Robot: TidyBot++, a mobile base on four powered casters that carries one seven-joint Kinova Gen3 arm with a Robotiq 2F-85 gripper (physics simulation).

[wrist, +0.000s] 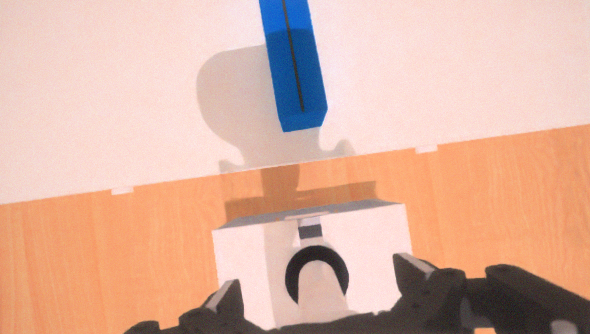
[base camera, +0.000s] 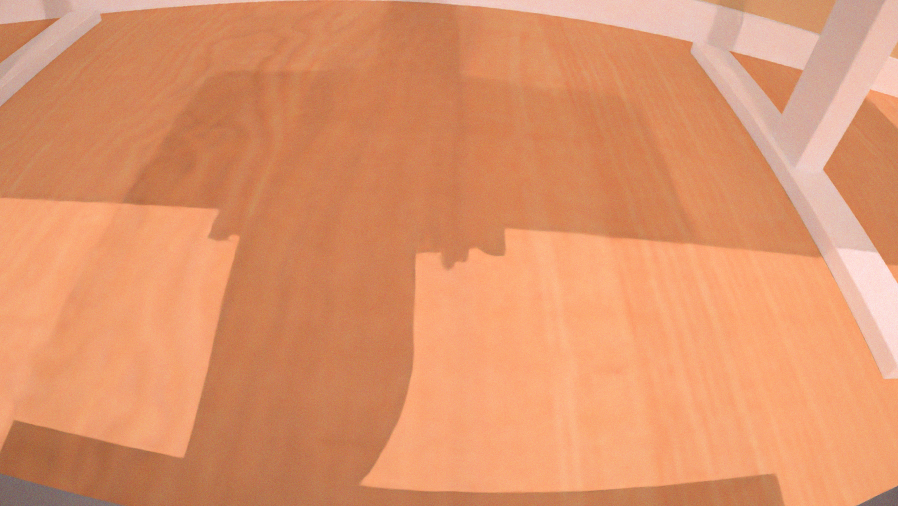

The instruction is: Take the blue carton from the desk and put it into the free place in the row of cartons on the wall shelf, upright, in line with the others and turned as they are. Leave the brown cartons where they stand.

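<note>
The blue carton (wrist: 309, 75) is on the white desk (wrist: 125, 100), at the top middle of the wrist view. It shows as a long narrow blue shape with a dark line along its top face; its near end is close to the desk's front edge and its far end is cut off by the frame. My gripper (wrist: 318, 284) is open and empty. Its fingers show at the bottom of the wrist view, over my own base, short of the desk edge and apart from the carton. The wall shelf and the brown cartons do not show in either view.
My white base (wrist: 370, 240) stands on the wood floor (wrist: 65, 260) (base camera: 596, 377), in front of the desk's edge. In the base camera view, a white desk leg with a foot bar (base camera: 823, 207) is at the right and another foot bar (base camera: 50, 53) at the upper left. Shadows cross the floor.
</note>
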